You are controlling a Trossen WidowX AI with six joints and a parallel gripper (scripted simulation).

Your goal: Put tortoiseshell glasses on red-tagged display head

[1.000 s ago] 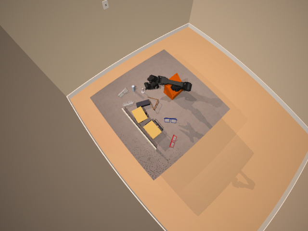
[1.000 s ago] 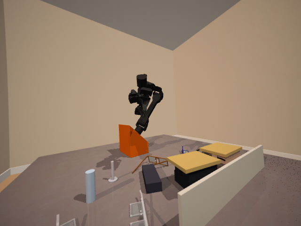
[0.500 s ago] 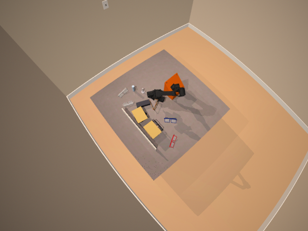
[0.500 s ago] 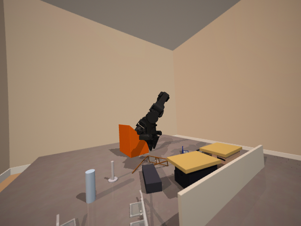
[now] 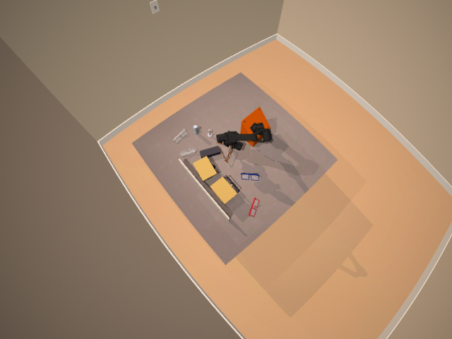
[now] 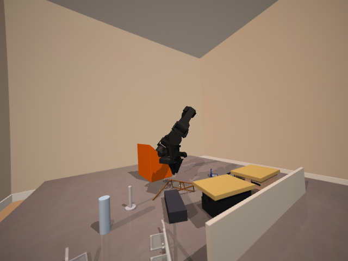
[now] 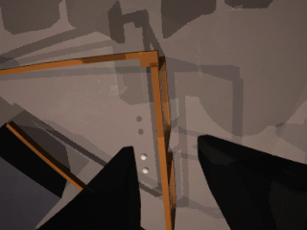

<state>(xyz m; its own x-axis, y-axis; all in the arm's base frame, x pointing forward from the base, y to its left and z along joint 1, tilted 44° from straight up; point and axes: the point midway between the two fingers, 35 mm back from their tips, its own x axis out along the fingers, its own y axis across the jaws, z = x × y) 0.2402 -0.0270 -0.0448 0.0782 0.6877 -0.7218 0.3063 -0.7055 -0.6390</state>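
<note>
Now: the peg stand 1 cm behind my gripper tip, 23 cm to the right of it and 5 cm below it. Round my gripper tip: black box: 12 cm ahead, 11 cm to the right, 6 cm below; then long low panel: 39 cm ahead, 7 cm to the left, 2 cm below.
</note>
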